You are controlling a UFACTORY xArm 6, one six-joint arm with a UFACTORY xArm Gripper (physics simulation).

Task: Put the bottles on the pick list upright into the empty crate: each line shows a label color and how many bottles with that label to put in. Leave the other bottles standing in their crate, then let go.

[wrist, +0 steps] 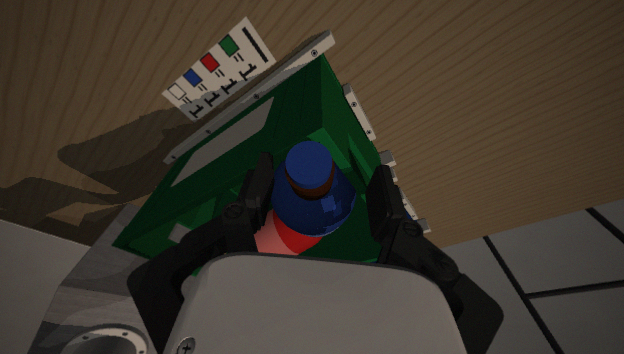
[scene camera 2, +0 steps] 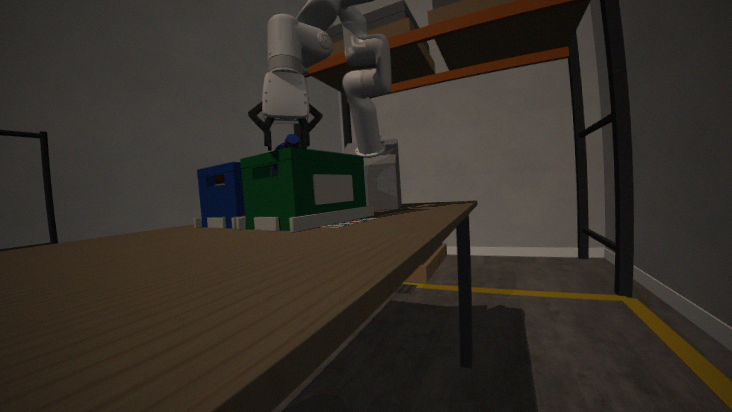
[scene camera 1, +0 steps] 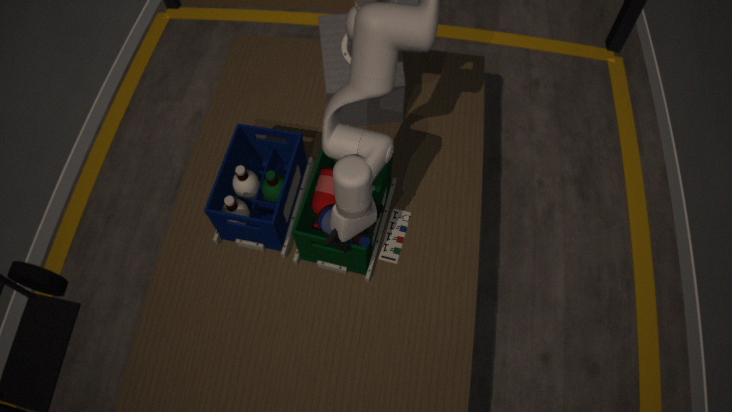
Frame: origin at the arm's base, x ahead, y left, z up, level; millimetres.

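Seen in the pictures: gripper, between the fingertips: (wrist: pixel 322 172) (scene camera 2: pixel 287 149) (scene camera 1: pixel 355 240); arm's base, origin of its link: (wrist: pixel 108 350) (scene camera 2: pixel 370 151).
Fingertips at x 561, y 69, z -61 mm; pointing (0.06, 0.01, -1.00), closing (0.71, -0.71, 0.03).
Pixels of each thing's top centre, then the offset from my fingertips to it.
- blue bottle, centre of its top: (wrist: pixel 312 242) (scene camera 1: pixel 345 221) (scene camera 2: pixel 287 139) dx -32, dy -28, dz +30 mm
- red bottle, centre of its top: (wrist: pixel 292 263) (scene camera 1: pixel 324 189) dx -123, dy -100, dz -1 mm
- blue crate, centre of its top: (scene camera 1: pixel 253 170) (scene camera 2: pixel 253 167) dx -153, dy -292, dz -1 mm
- green bottle, centre of its top: (scene camera 1: pixel 270 174) dx -154, dy -249, dz -13 mm
- pick list, centre of its top: (wrist: pixel 215 78) (scene camera 2: pixel 351 222) (scene camera 1: pixel 395 235) dx -104, dy +88, dz -174 mm
My gripper (scene camera 1: pixel 357 232) (scene camera 2: pixel 286 137) (wrist: pixel 322 172) is open, its fingers on either side of the blue bottle's neck and shoulder, with a gap on the right in the wrist view. The blue bottle (scene camera 1: pixel 326 220) (scene camera 2: pixel 292 139) (wrist: pixel 317 212) leans in the green crate (scene camera 1: pixel 332 258) (scene camera 2: pixel 327 163) (wrist: pixel 300 100), cap above the rim; the arm hides part. A red bottle (scene camera 1: pixel 323 191) (wrist: pixel 300 242) lies tipped beneath it. In the blue crate (scene camera 1: pixel 251 232) (scene camera 2: pixel 220 197) stand a white bottle (scene camera 1: pixel 245 183), another white bottle (scene camera 1: pixel 237 208) and a green bottle (scene camera 1: pixel 273 190).
The pick list (scene camera 1: pixel 394 236) (wrist: pixel 220 70) lies beside the green crate; its white, blue, red and green lines each appear to show 1. Pale rails (scene camera 1: pixel 374 250) (scene camera 2: pixel 327 217) (wrist: pixel 257 95) border the crates. The robot's base block (scene camera 1: pixel 335 66) stands behind the green crate.
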